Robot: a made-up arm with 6 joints.
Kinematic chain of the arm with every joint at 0, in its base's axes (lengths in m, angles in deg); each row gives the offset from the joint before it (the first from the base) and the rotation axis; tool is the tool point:
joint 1: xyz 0 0 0.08 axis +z
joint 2: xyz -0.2 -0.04 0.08 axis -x
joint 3: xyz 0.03 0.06 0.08 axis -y
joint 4: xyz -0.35 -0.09 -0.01 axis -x
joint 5: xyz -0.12 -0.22 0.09 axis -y
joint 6: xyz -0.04 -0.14 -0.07 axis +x
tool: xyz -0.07 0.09 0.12
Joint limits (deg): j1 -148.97..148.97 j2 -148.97..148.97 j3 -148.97..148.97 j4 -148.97..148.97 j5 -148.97..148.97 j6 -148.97..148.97
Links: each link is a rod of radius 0.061 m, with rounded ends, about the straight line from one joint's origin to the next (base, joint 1, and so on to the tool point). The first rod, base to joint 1, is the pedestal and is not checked.
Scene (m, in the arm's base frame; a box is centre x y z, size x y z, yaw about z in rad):
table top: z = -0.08
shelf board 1: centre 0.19 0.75 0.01 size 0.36 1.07 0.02 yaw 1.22
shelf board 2: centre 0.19 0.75 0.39 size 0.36 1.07 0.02 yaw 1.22
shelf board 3: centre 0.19 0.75 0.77 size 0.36 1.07 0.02 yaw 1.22
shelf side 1: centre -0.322 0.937 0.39 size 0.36 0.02 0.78 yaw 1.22
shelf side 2: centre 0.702 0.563 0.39 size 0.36 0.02 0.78 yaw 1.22
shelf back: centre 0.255 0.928 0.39 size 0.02 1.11 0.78 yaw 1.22
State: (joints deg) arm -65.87 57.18 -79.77 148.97 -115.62 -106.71
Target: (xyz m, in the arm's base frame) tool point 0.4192 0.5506 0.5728
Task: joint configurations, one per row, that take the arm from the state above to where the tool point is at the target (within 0.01 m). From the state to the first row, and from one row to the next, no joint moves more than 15 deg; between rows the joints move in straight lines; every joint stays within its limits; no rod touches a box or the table.
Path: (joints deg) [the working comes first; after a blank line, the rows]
Joints at the target: -65.98 31.46 -82.58 148.97 -106.46 -109.46
Straight joint move there: touches shelf board 2.

1: -60.02 55.74 -88.85 142.37 -123.96 -94.12
2: -54.17 54.29 -97.92 135.78 -132.29 -81.53
3: -48.32 52.85 -107.00 129.18 -140.63 -68.94
4: -42.47 51.41 -116.07 122.59 -148.97 -56.35
5: -49.57 36.92 -109.04 128.44 -140.11 -68.42
6: -56.68 22.43 -102.01 134.30 -131.24 -80.49
7: -61.33 26.95 -92.29 141.64 -118.85 -94.97
8: -65.98 31.46 -82.58 148.97 -106.46 -109.46

